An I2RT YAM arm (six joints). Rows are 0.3 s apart.
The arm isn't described. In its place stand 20 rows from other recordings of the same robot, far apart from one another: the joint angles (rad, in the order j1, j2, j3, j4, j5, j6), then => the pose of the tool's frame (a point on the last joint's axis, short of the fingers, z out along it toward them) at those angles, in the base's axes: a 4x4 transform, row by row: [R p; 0 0 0 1], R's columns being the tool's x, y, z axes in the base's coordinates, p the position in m.
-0.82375 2.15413 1.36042 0.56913 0.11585 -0.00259 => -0.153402 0.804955 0.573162 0.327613; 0.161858 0.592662 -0.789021 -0.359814; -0.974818 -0.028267 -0.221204 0.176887; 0 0 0 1
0.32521 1.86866 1.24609 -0.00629 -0.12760 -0.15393 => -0.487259 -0.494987 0.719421 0.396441; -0.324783 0.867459 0.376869 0.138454; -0.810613 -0.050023 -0.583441 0.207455; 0 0 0 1
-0.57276 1.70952 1.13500 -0.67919 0.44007 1.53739 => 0.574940 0.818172 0.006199 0.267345; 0.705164 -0.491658 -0.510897 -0.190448; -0.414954 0.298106 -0.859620 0.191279; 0 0 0 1
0.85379 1.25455 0.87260 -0.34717 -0.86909 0.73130 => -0.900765 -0.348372 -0.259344 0.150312; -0.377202 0.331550 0.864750 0.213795; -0.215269 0.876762 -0.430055 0.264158; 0 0 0 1
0.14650 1.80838 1.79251 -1.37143 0.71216 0.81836 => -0.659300 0.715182 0.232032 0.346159; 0.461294 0.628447 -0.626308 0.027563; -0.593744 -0.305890 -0.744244 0.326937; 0 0 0 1
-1.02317 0.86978 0.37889 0.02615 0.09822 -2.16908 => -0.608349 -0.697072 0.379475 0.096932; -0.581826 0.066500 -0.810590 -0.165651; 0.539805 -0.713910 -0.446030 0.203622; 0 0 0 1
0.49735 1.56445 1.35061 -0.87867 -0.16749 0.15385 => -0.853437 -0.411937 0.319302 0.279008; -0.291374 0.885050 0.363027 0.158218; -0.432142 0.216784 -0.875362 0.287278; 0 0 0 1
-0.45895 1.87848 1.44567 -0.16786 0.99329 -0.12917 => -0.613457 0.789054 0.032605 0.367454; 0.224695 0.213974 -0.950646 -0.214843; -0.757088 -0.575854 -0.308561 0.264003; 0 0 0 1
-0.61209 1.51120 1.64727 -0.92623 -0.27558 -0.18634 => -0.644811 0.281590 0.710582 0.263422; 0.234861 0.957682 -0.166388 -0.173096; -0.727365 0.059599 -0.683658 0.392800; 0 0 0 1
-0.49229 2.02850 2.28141 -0.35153 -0.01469 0.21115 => 0.011507 0.467687 0.883819 0.412597; 0.231628 0.858590 -0.457353 -0.220696; -0.972736 0.209980 -0.098450 0.458932; 0 0 0 1
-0.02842 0.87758 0.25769 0.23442 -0.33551 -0.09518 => -0.347709 -0.312596 0.883958 0.185548; -0.079889 0.949235 0.304255 0.006452; -0.934193 0.035173 -0.355030 0.182612; 0 0 0 1
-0.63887 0.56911 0.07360 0.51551 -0.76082 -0.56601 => 0.078727 -0.093974 0.992457 0.128177; -0.542307 0.831315 0.121734 -0.064631; -0.836484 -0.547800 0.014484 0.194053; 0 0 0 1
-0.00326 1.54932 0.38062 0.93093 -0.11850 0.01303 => -0.236970 -0.108581 0.965430 0.271711; 0.013711 0.993262 0.115076 0.003323; -0.971420 0.040506 -0.233884 0.149707; 0 0 0 1
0.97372 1.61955 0.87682 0.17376 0.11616 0.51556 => -0.641444 -0.517540 0.566306 0.197969; -0.072503 0.775767 0.626840 0.283856; -0.763737 0.361024 -0.535134 0.196773; 0 0 0 1
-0.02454 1.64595 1.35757 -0.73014 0.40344 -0.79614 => -0.758578 -0.448426 0.472729 0.347320; -0.638864 0.654515 -0.404306 -0.022505; -0.128107 -0.608707 -0.782984 0.273728; 0 0 0 1
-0.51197 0.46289 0.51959 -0.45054 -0.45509 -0.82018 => -0.291207 -0.185849 0.938434 0.114764; -0.589804 0.807214 -0.023161 -0.046542; -0.753213 -0.560237 -0.344681 0.264508; 0 0 0 1
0.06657 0.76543 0.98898 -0.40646 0.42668 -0.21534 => -0.251121 0.298729 0.920706 0.160493; -0.211696 0.911209 -0.353387 -0.004066; -0.944523 -0.283653 -0.165584 0.389880; 0 0 0 1
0.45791 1.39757 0.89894 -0.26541 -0.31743 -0.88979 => 0.092670 -0.873829 0.477321 0.260781; -0.777228 0.236154 0.583222 0.140914; -0.622357 -0.425035 -0.657280 0.234485; 0 0 0 1
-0.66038 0.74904 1.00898 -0.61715 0.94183 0.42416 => 0.143084 0.987845 -0.060737 0.090505; 0.195442 -0.088362 -0.976727 -0.106747; -0.970221 0.127883 -0.205709 0.381025; 0 0 0 1
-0.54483 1.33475 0.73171 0.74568 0.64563 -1.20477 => -0.818638 0.443982 0.364296 0.241587; -0.375968 0.065205 -0.924336 -0.171452; -0.434143 -0.893660 0.113544 0.295208; 0 0 0 1
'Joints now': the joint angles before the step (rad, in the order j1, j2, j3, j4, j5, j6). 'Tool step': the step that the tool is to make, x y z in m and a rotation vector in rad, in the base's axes. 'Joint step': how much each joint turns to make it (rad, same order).
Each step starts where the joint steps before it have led.
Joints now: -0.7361, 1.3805, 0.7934, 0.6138, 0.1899, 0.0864
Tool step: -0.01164, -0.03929, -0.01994, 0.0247, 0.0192, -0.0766
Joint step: -0.1139, 0.1097, 0.0223, 0.0557, -0.0373, 0.0041
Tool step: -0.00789, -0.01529, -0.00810, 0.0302, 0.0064, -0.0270
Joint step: -0.0489, 0.0361, 0.0119, -0.0051, -0.0222, 0.0142
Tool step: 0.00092, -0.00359, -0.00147, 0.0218, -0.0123, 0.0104
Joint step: -0.0061, 0.0134, 0.0122, -0.0111, -0.0175, 0.0226
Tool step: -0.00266, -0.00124, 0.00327, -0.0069, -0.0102, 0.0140
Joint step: -0.0108, -0.0067, 0.0025, 0.0022, -0.0249, 0.0028
